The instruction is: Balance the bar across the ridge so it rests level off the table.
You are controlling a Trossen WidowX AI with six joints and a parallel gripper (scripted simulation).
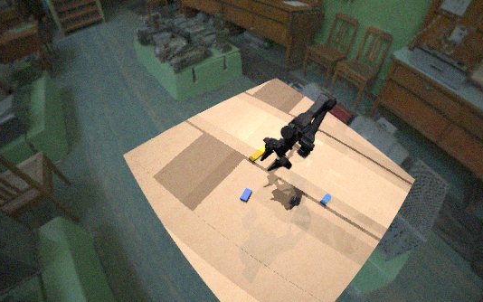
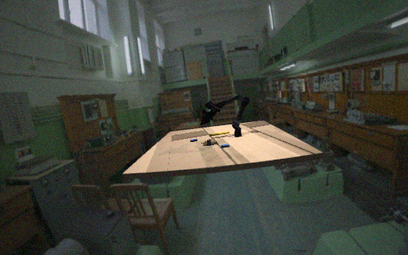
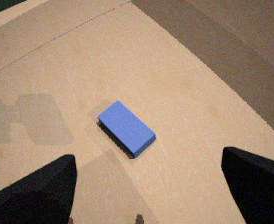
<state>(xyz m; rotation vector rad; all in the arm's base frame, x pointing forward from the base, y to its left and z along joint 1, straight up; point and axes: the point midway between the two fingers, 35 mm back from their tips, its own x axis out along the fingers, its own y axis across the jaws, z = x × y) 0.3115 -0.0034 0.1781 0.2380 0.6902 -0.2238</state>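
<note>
Right now my gripper tip is 160 mm past the bar, 150 mm to the left of it and 150 mm above it. The rest, counted from my gripper tip: ridge (60 mm behind, 180 mm to the left, 120 mm below).
</note>
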